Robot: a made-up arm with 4 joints.
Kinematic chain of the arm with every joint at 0, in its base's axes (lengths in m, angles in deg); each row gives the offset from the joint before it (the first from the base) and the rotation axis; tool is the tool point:
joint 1: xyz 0 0 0.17 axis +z
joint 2: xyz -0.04 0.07 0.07 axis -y
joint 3: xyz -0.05 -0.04 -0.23 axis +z
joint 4: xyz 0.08 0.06 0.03 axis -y
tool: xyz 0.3 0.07 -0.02
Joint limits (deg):
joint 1: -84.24..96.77
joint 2: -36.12..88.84
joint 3: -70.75..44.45
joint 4: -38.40..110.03
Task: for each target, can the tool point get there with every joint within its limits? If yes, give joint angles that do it. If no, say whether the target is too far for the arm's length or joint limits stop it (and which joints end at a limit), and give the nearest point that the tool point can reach.
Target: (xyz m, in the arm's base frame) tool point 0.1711 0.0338 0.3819
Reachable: yes | joints -58.89 30.86 1.08 68.06
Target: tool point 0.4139 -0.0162 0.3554
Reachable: yes | joints 0.64 62.63 -28.90 -26.08
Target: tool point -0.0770 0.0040 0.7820
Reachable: no: joint limits stop it (at a limit: joint 1, joint 2) | nearest point -0.0682 0.0653 0.5747 | short by 0.216 m
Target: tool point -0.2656 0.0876 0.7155
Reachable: no: joint limits stop it (at a limit: joint 1, joint 2) | nearest point -0.2003 0.1104 0.5555 | short by 0.174 m
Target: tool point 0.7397 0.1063 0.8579
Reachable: no: too far | nearest point 0.3865 0.0555 0.4949 | short by 0.509 m
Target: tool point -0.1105 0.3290 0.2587
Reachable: yes | joints 44.34 22.03 29.61 32.80
